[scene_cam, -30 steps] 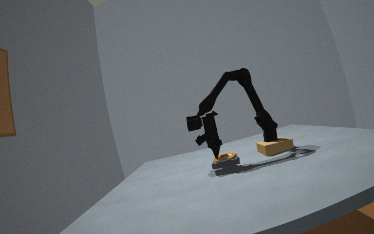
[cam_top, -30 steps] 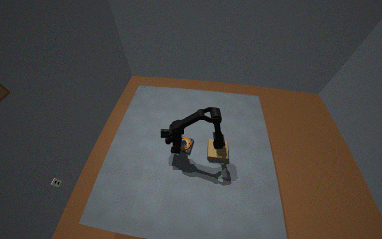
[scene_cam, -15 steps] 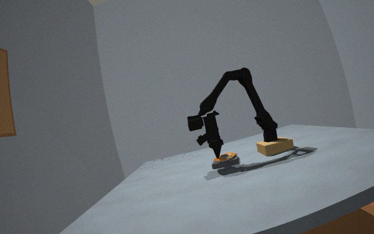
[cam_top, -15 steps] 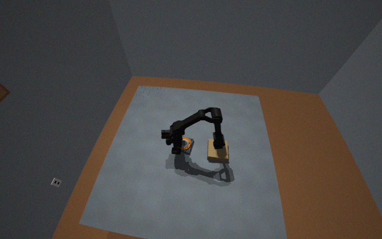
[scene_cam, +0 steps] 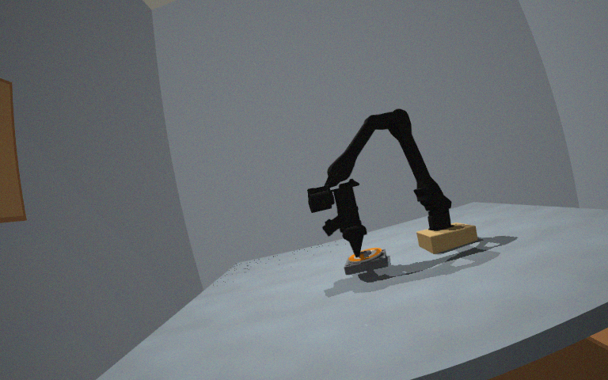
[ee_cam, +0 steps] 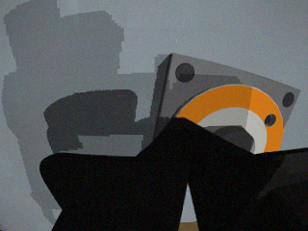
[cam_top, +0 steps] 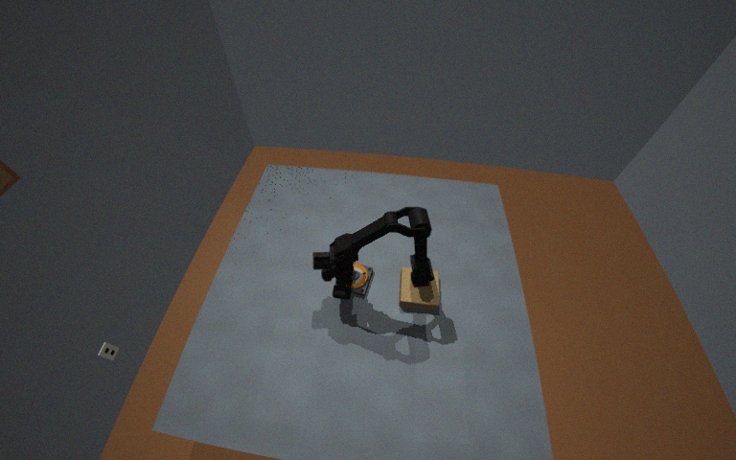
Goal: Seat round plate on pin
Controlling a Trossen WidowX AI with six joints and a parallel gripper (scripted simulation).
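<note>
The round plate lies 30 mm behind my gripper tip, 20 mm to the right of it and 10 mm below it. Also, from my gripper tip: grey square base: 40 mm behind, 40 mm to the right, 20 mm below.
</note>
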